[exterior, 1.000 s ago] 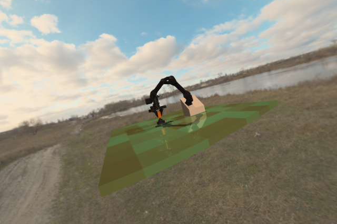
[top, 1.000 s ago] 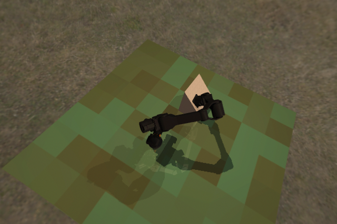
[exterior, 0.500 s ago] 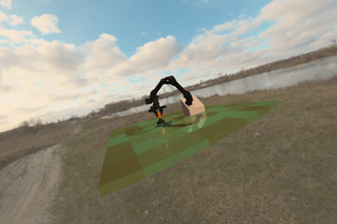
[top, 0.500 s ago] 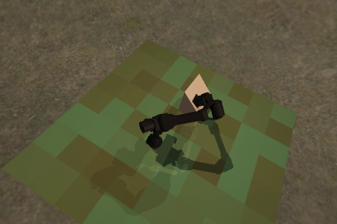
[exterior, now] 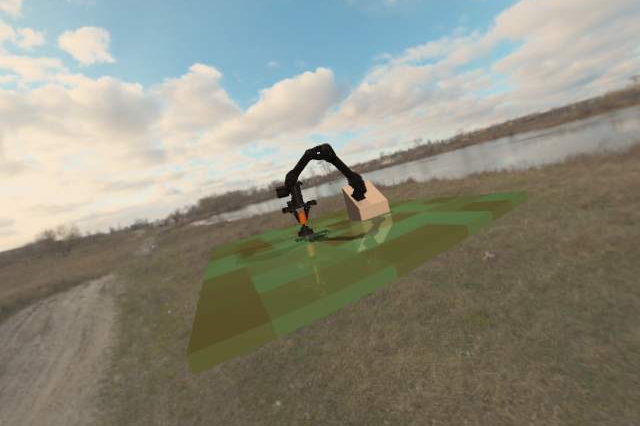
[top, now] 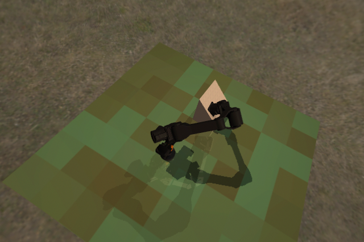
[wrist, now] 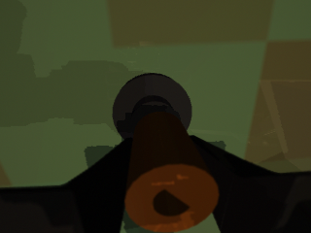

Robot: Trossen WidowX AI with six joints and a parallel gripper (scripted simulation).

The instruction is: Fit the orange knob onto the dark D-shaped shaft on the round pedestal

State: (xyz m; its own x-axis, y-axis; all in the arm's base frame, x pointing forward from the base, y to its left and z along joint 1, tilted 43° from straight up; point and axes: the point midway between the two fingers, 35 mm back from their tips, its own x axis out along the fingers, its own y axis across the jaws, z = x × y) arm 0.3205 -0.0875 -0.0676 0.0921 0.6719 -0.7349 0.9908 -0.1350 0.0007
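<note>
Now: the orange knob 20 mm above my gripper tip. The rest, counted from my gripper tip: dark round pedestal (40 mm below).
</note>
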